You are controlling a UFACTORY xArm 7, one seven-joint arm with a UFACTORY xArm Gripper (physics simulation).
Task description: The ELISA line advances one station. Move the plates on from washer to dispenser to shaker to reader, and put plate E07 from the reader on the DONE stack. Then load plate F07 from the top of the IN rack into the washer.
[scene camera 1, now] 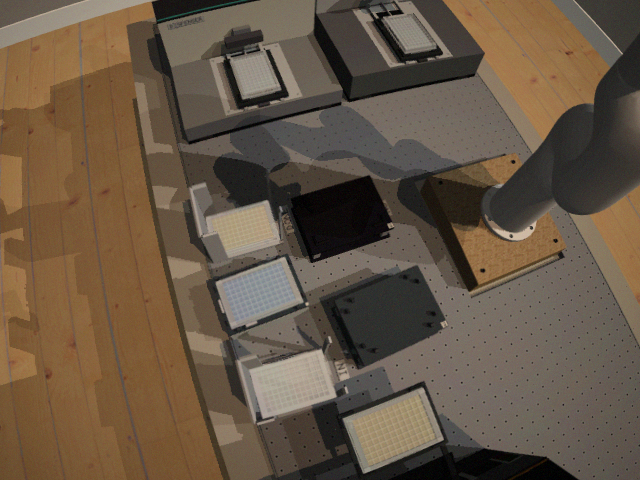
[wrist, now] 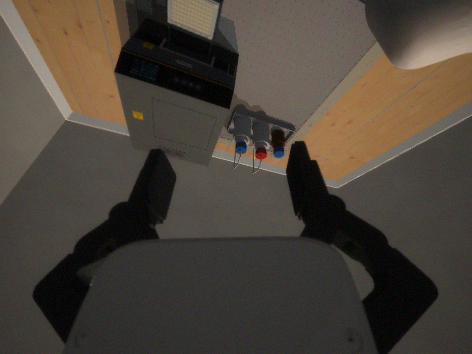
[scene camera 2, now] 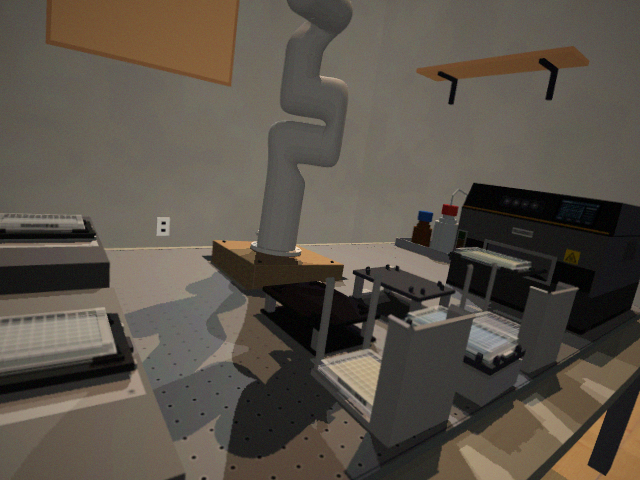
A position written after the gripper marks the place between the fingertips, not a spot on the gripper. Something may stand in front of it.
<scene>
gripper: wrist 228,159; not seen in scene camera 1 (out of frame); not seen in scene camera 2 (out of frame)
bluish plate: scene camera 1; scene camera 2; not seen in the wrist view (out of frame)
same spot on black platform: (scene camera 2: 399,281) = (scene camera 1: 385,305)
same spot on bluish plate: (scene camera 2: 485,339) = (scene camera 1: 233,294)
</scene>
